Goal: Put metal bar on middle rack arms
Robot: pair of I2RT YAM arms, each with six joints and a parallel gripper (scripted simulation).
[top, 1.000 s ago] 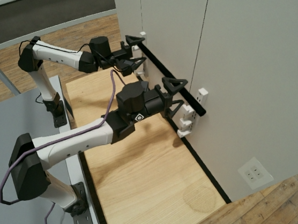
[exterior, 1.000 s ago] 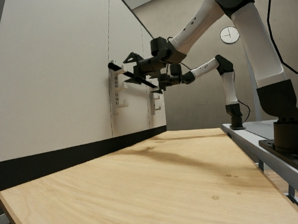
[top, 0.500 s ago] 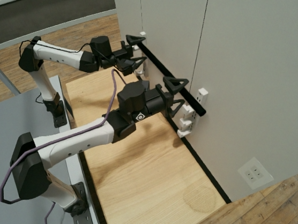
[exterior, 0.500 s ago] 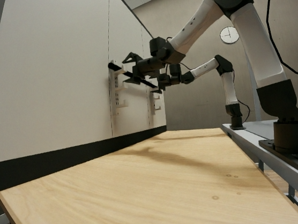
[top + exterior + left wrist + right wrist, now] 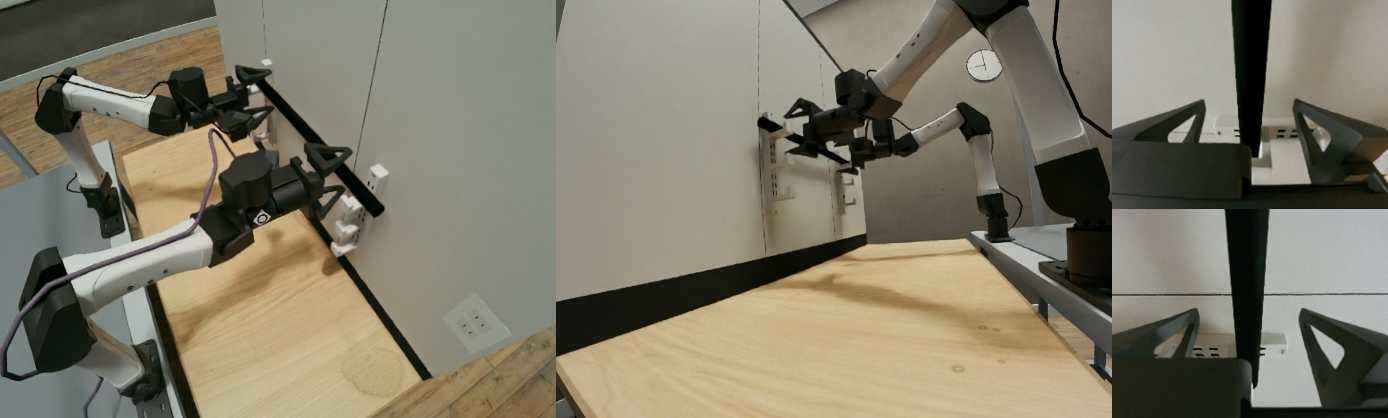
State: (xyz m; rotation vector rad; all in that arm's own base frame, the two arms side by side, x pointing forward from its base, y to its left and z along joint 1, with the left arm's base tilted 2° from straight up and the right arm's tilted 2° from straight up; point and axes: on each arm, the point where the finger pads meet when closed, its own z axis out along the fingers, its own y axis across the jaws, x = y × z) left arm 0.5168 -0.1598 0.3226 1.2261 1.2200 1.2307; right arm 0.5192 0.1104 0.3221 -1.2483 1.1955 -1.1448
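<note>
Now: the black metal bar 150 mm to the right of my left hand. Round my left hand: wall (150 mm ahead, 110 mm to the right, 90 mm above); black strip (30 mm ahead, 110 mm to the right, 330 mm below); socket plate (40 mm ahead, 610 mm to the right, 60 mm below).
Now: the black metal bar 15 cm to the left of my right hand. The rest, counted from my right hand: wall: 19 cm to the left, 14 cm ahead, 9 cm above; black strip: 33 cm below, 19 cm to the left, 3 cm ahead; socket plate: 31 cm to the right, 6 cm below, 4 cm ahead.
</note>
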